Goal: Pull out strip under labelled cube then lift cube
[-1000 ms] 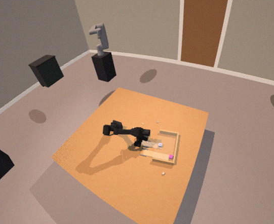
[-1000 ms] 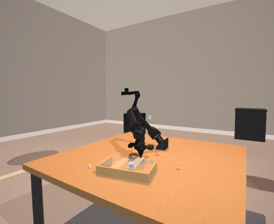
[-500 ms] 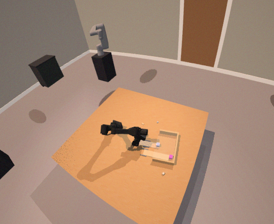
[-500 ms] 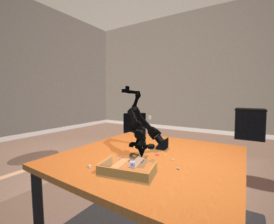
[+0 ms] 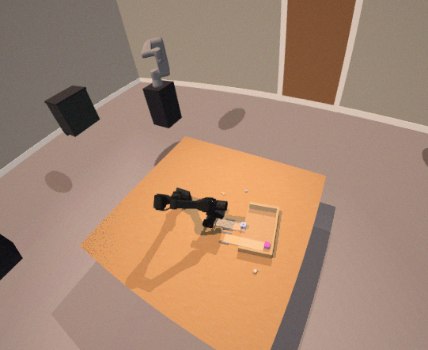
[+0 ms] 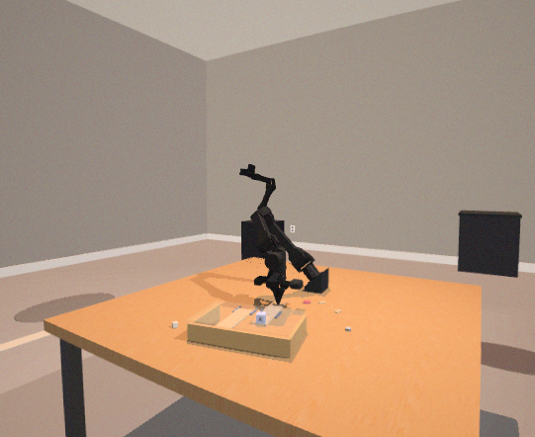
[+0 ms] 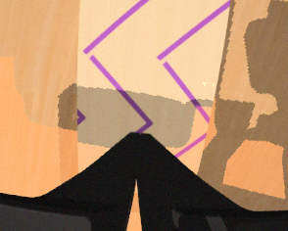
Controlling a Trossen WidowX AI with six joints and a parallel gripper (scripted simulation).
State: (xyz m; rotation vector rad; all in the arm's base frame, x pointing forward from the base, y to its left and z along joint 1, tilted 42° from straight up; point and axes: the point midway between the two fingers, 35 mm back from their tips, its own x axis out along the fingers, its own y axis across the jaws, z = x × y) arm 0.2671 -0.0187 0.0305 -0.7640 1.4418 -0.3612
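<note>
Now: gripper tip 90 mm short of the zigzag strip and 20 mm to the right of it. The rest, counted from my gripper tip: labelled cube: 190 mm ahead, 50 mm to the left, 20 mm above.
</note>
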